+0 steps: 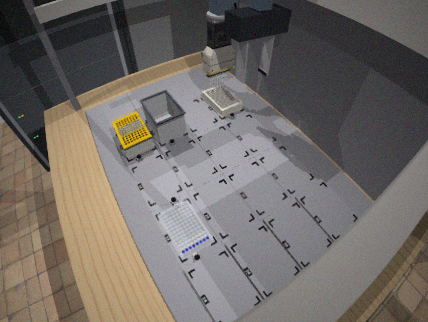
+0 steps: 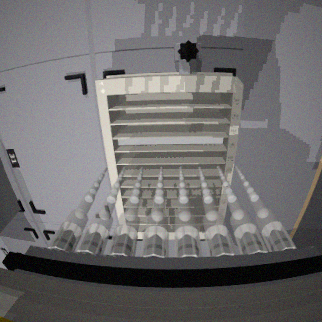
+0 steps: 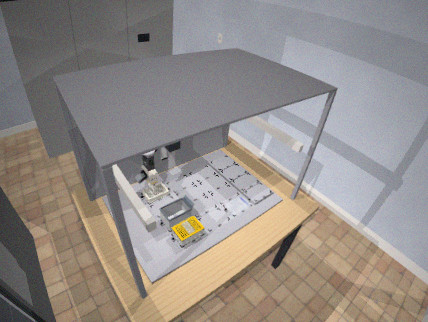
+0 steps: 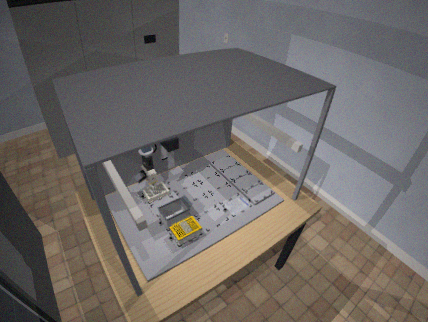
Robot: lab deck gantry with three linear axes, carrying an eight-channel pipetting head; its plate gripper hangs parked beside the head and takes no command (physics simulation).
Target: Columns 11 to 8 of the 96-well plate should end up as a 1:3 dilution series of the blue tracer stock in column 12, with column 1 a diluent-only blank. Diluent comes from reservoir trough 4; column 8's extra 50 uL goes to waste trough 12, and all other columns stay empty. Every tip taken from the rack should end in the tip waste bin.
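The pipetting head (image 1: 219, 60) hangs above the cream reservoir (image 1: 234, 110) (image 2: 102, 125) (image 3: 156, 198) (image 4: 155, 196) at the back. It carries eight clear tips (image 1: 219, 80) (image 2: 159, 200); no blue shows in them. Which trough they are over is unclear. The parked plate gripper (image 1: 253, 73) is open and empty beside the head. The 96-well plate (image 1: 184, 227) lies at the front left; its nearest column is blue, the others look colourless. The yellow tip rack (image 1: 132, 130) (image 3: 188, 228) (image 4: 185, 228) still holds pale tips in part. The grey waste bin (image 1: 172, 129) (image 3: 176, 209) (image 4: 175, 209) stands between rack and reservoir.
The deck (image 1: 250, 200) carries black corner marks and slot labels. A wooden border (image 1: 85, 200) (image 3: 225, 270) (image 4: 225, 270) runs round it. Posts (image 3: 314, 145) (image 4: 314, 145) hold up a grey roof (image 3: 195, 100) (image 4: 195, 100). A dark star-shaped knob (image 2: 188, 51) sits beside the reservoir.
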